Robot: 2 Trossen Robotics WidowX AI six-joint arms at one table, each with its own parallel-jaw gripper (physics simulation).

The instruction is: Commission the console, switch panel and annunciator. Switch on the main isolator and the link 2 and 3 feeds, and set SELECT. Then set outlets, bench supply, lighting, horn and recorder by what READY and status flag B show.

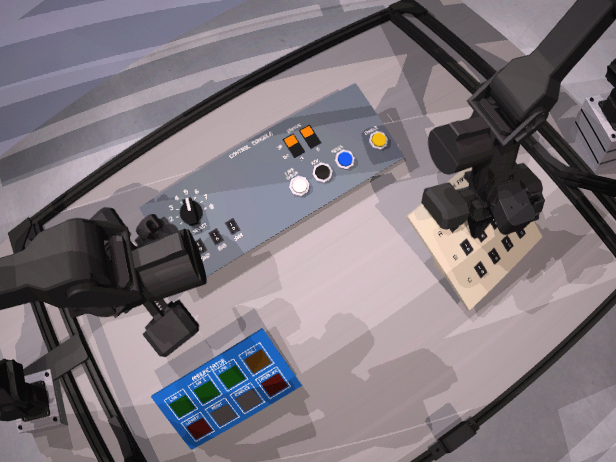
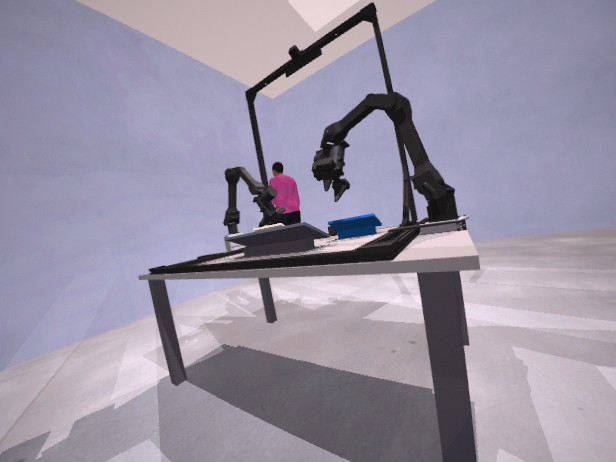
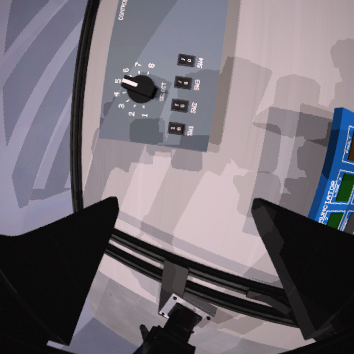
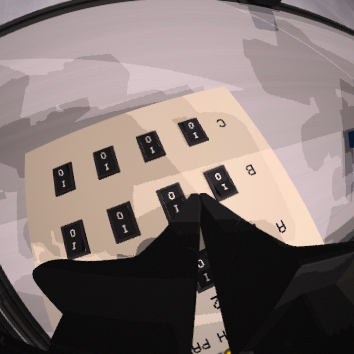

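The grey console has its SELECT dial pointing near 5. Both status flags show orange in their upper halves. The annunciator has dull green, amber, red and grey tiles that look unlit. My left gripper is open and empty, high above the table beside the console's SW1 end. My right gripper is shut and empty over the cream switch panel, its tips by the row B switches. Contact is unclear; its fingers and arm hide part of row A.
White, black, blue and yellow buttons stand on the console. Small rockers SW1 to SW4 sit beside the dial. A black frame rail borders the table. A person in pink stands behind the table.
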